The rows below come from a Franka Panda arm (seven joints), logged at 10 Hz.
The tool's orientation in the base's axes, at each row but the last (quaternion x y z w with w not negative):
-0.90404, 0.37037, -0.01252, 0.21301
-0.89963, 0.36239, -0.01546, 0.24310
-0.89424, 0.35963, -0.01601, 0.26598
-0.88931, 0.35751, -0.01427, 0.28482
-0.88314, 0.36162, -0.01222, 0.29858
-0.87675, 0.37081, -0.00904, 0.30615
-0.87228, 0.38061, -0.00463, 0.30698
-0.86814, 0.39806, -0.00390, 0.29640
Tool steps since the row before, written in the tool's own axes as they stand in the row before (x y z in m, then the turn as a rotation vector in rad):
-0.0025, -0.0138, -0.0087, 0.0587, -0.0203, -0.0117
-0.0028, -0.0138, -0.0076, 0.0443, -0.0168, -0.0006
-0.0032, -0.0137, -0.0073, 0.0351, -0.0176, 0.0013
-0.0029, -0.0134, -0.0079, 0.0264, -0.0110, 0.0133
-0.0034, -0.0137, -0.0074, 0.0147, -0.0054, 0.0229
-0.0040, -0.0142, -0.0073, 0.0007, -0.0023, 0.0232
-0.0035, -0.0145, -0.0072, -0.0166, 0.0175, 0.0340
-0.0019, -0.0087, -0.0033, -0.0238, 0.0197, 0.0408
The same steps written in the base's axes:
0.0058, 0.0072, 0.0137, 0.0540, -0.0311, 0.0107
0.0053, 0.0072, 0.0133, 0.0433, -0.0191, 0.0015
0.0047, 0.0069, 0.0135, 0.0375, -0.0117, 0.0017
0.0044, 0.0057, 0.0141, 0.0296, -0.0040, -0.0102
0.0044, 0.0060, 0.0141, 0.0197, 0.0054, -0.0188
0.0045, 0.0064, 0.0145, 0.0076, 0.0131, -0.0177
0.0054, 0.0061, 0.0144, -0.0151, 0.0200, -0.0333
0.0039, 0.0040, 0.0077, -0.0199, 0.0274, -0.0384

